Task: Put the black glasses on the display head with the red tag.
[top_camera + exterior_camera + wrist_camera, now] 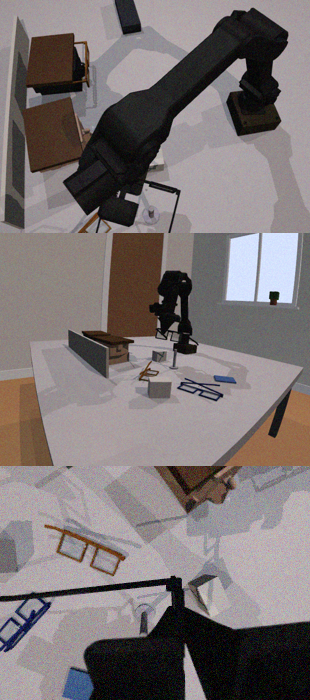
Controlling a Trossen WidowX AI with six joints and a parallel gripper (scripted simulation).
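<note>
Now: the post stand 120 mm below my gripper tip, 50 mm to the left of it and 40 mm behind it. Also, from my gripper tip: wall panel: 300 mm ahead, 230 mm to the right, 90 mm below; blue card: 250 mm to the left, 140 mm below, 140 mm behind; peach head: 160 mm ahead, 140 mm to the right, 90 mm below.
</note>
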